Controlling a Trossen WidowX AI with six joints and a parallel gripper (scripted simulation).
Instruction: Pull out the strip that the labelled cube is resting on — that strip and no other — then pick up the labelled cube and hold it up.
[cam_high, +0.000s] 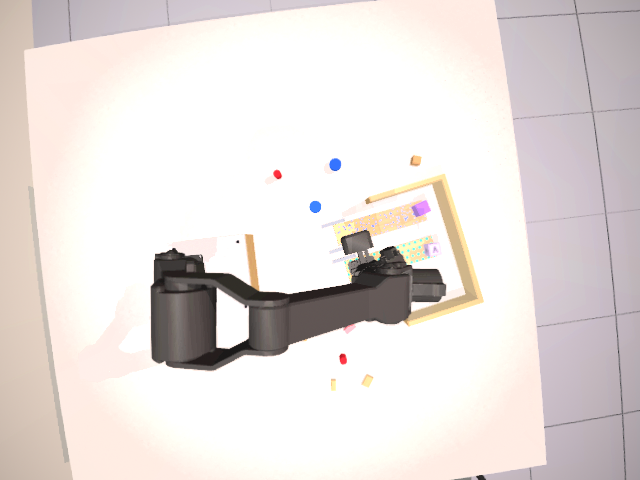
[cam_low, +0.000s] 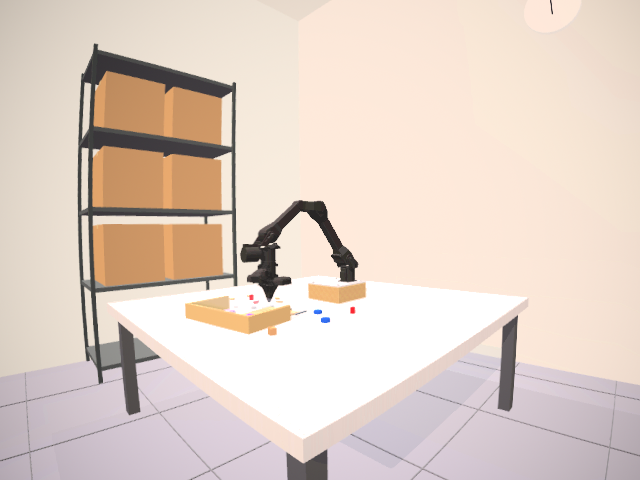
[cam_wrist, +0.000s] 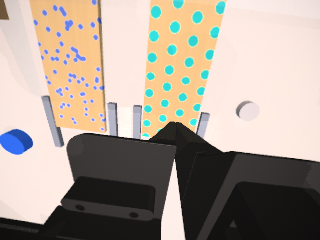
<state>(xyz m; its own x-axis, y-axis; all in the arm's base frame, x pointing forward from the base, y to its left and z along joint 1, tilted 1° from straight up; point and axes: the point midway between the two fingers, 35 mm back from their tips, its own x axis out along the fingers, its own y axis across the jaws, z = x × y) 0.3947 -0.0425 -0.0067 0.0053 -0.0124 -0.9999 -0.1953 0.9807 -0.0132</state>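
My gripper tip is 9 cm short of the strip, 2 cm to the right of it and 3 cm above it. From my gripper tip the other things lie so: labelled cube 19 cm ahead, 4 cm to the left, 1 cm below; pink block 4 cm behind, 15 cm to the right, 3 cm below.
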